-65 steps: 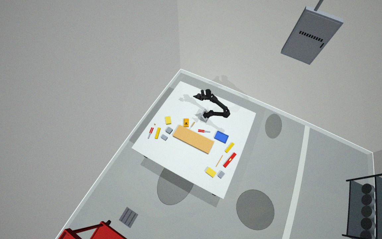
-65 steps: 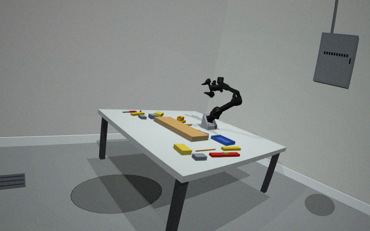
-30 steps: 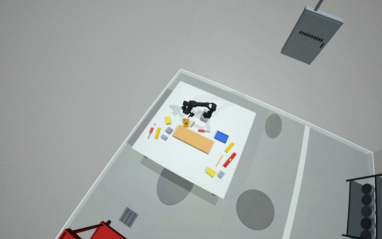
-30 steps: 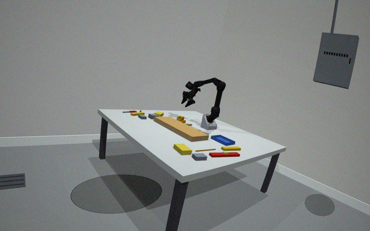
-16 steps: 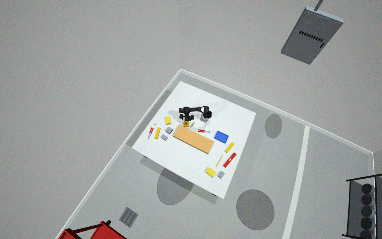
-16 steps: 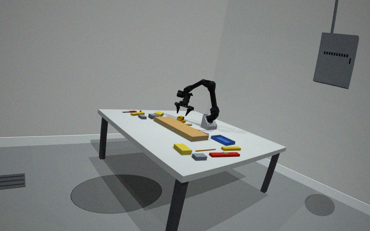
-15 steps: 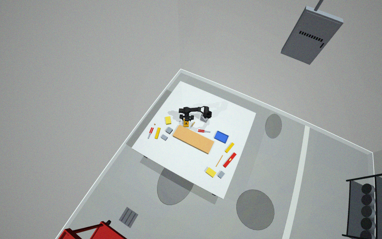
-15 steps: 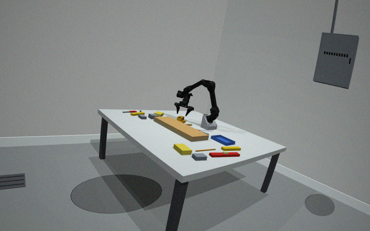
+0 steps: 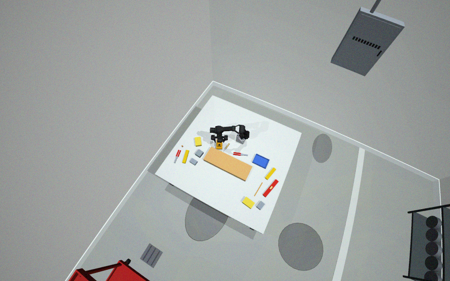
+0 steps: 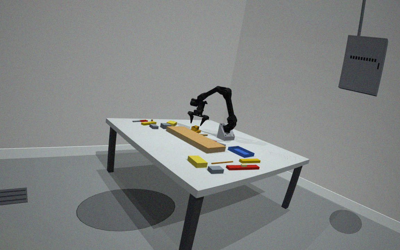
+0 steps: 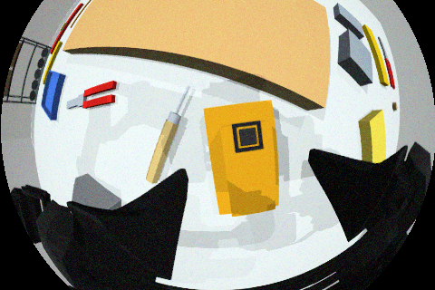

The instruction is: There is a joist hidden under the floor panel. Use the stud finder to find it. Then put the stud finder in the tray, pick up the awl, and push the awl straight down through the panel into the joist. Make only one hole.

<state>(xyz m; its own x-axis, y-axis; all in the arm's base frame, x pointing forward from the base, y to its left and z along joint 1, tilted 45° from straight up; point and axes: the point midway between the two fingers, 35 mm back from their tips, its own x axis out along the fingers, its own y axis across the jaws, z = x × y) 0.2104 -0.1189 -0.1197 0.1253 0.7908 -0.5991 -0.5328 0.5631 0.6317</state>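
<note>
Now: the stud finder 30 mm below my gripper tip. Round my gripper tip: pencil 200 mm ahead, 640 mm to the left, 70 mm below; then blue tray 90 mm behind, 500 mm to the left, 60 mm below; then awl 10 mm behind, 80 mm to the left, 70 mm below.
</note>
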